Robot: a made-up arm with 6 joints.
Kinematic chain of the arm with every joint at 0, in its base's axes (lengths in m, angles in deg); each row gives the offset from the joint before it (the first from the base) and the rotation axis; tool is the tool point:
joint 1: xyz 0 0 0.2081 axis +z
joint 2: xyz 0 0 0 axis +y
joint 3: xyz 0 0 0.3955 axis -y
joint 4: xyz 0 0 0 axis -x
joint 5: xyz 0.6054 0 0 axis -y
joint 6: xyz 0 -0.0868 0 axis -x
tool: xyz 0 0 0
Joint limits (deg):
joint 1: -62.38..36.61
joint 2: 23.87..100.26
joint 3: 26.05..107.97
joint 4: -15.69..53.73
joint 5: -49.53..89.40
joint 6: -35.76..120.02
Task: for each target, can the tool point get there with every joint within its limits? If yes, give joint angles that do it. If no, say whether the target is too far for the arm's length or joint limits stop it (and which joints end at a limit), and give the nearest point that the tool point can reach.
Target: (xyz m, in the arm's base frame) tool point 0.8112 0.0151 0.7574
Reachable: yes | joints 7.20 39.84 64.14 -2.53 11.42 67.56
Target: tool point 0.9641 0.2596 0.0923
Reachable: yes | joints 18.85 94.21 80.66 40.73 31.40 91.47
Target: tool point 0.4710 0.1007 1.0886
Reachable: yes | joints 22.44 31.54 94.94 3.08 78.68 25.51
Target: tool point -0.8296 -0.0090 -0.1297
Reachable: no: joint limits stop it (at a limit: joint 1, joint 2, joint 3, joint 4) | nearest point 0.1723 -0.5095 -0.4513 | short by 1.165 m
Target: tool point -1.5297 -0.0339 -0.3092
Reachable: no: too far | nearest point 0.1723 -0.5095 -0.4513 | short by 1.773 m
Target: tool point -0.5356 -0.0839 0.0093
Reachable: no: joint limits stop it (at a limit: joint 1, joint 2, joint 3, joint 4) | nearest point 0.1723 -0.5095 -0.4513 | short by 0.946 m
